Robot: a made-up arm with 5 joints. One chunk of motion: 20 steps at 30 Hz.
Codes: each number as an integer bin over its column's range. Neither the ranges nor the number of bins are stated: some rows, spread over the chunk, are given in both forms.
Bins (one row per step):
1: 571 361 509 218 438 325
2: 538 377 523 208 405 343
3: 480 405 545 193 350 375
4: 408 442 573 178 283 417
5: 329 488 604 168 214 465
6: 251 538 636 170 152 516
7: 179 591 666 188 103 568
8: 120 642 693 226 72 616
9: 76 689 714 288 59 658
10: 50 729 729 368 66 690
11: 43 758 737 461 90 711
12: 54 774 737 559 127 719
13: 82 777 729 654 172 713
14: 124 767 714 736 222 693
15: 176 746 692 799 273 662
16: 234 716 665 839 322 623
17: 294 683 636 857 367 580
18: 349 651 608 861 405 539
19: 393 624 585 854 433 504
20: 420 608 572 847 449 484
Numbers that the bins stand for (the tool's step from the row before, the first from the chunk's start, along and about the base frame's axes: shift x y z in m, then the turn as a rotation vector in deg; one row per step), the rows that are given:
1: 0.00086 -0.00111 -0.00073 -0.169 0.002 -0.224
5: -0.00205 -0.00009 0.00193 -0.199 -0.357 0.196
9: -0.00509 0.00152 0.00501 -0.127 -0.606 0.776
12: -0.00535 0.00220 0.00566 0.036 -0.497 0.959
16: -0.00319 0.00173 0.00364 0.204 -0.184 0.671
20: -0.00095 0.00087 0.00103 0.209 0.019 0.253
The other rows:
2: 0.00046 -0.00098 -0.00034 -0.175 -0.051 -0.170
3: -0.00023 -0.00076 0.00028 -0.184 -0.139 -0.074
4: -0.00110 -0.00046 0.00106 -0.193 -0.247 0.052
6: -0.00298 0.00031 0.00283 -0.198 -0.457 0.350
7: -0.00385 0.00073 0.00367 -0.187 -0.535 0.506
8: -0.00456 0.00114 0.00442 -0.164 -0.585 0.650
10: -0.00540 0.00184 0.00543 -0.079 -0.594 0.872
11: -0.00548 0.00207 0.00566 -0.023 -0.556 0.935
13: -0.00502 0.00222 0.00543 0.093 -0.425 0.941
14: -0.00451 0.00214 0.00501 0.142 -0.344 0.881
15: -0.00389 0.00197 0.00440 0.180 -0.263 0.788
17: -0.00247 0.00147 0.00283 0.215 -0.112 0.542
18: -0.00181 0.00121 0.00204 0.217 -0.051 0.419
19: -0.00128 0.00100 0.00140 0.213 -0.007 0.314

